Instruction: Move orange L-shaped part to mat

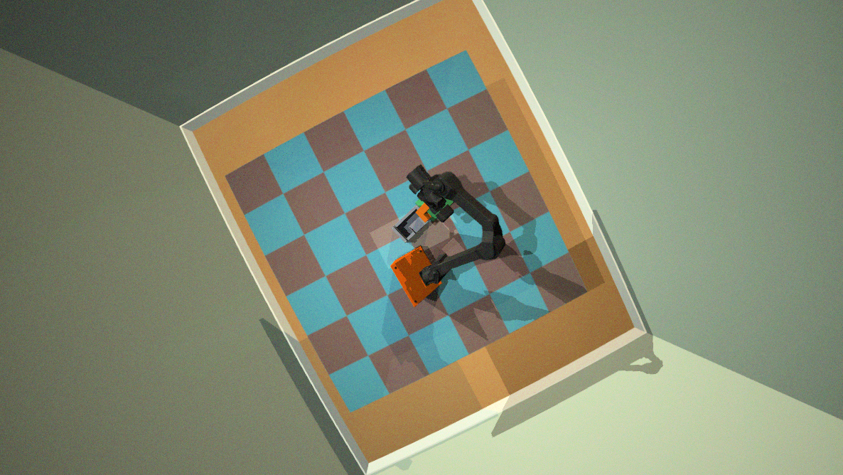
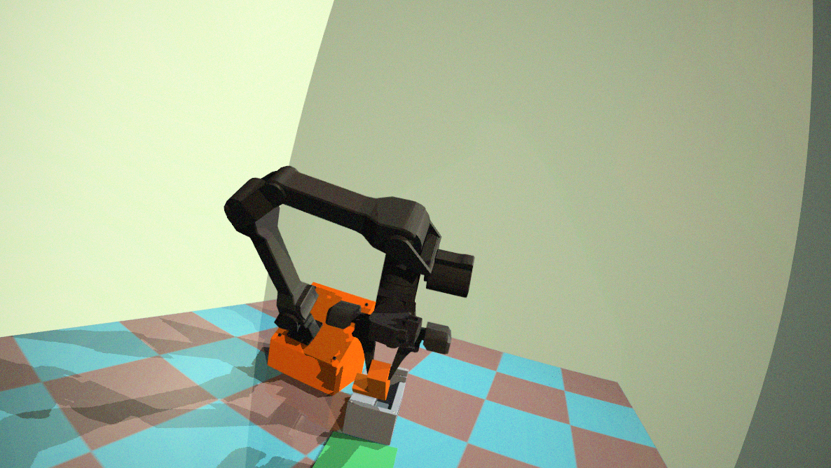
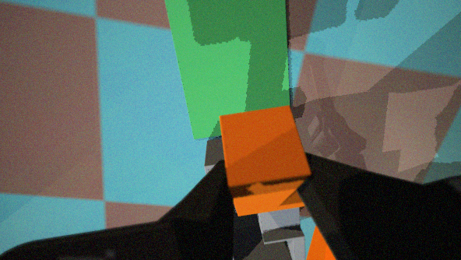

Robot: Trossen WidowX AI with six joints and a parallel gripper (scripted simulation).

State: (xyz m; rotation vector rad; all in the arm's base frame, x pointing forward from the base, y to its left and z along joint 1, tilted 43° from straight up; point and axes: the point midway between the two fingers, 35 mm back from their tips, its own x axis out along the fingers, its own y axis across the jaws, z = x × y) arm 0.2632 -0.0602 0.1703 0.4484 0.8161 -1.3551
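Right now my gripper tip is 40 mm to the left of the green mat and 160 mm above it. From my gripper tip the other things lie so: orange L-shaped part 20 mm behind, 30 mm to the left, 30 mm below.
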